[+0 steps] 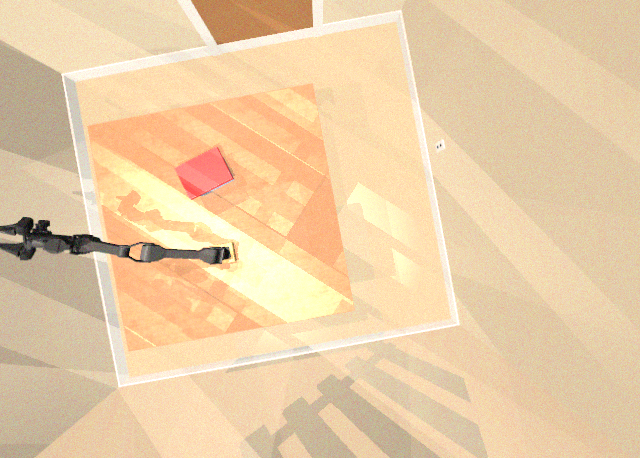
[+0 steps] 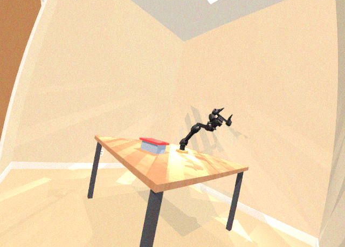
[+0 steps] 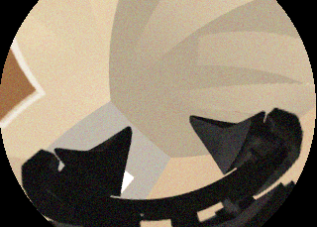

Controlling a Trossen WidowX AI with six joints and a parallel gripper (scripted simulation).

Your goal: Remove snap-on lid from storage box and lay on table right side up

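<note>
Right now the lid is 15 cm ahead of my gripper tip, 64 cm to the right of it and 38 cm below it. The rest, counted from my gripper tip: storage box (15 cm ahead, 64 cm to the right, 43 cm below).
</note>
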